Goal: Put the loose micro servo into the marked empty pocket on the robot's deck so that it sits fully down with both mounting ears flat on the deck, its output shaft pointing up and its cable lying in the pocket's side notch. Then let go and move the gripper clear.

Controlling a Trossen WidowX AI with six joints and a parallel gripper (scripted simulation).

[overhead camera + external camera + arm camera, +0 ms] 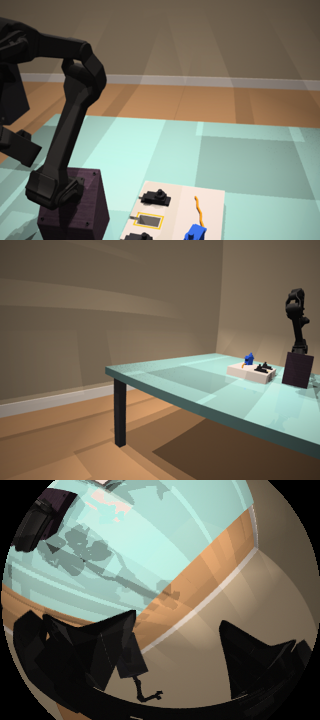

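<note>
The deck lies 270 mm ahead of my gripper tip, 310 mm to the left of it and 340 mm below it.
</note>
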